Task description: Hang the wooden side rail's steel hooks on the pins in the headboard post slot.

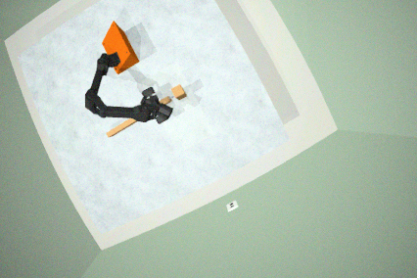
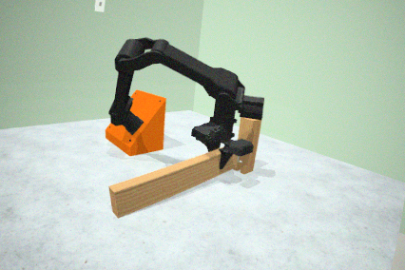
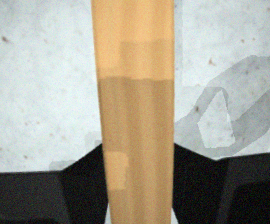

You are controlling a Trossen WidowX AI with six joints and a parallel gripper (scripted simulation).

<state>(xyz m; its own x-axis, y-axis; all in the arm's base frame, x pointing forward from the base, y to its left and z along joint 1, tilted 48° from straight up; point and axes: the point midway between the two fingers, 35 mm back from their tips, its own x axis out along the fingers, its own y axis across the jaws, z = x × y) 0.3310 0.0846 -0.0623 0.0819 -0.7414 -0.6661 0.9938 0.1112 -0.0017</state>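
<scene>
The headboard post is 1 cm behind my gripper tip, 13 cm to the left of it and 4 cm above it.
</scene>
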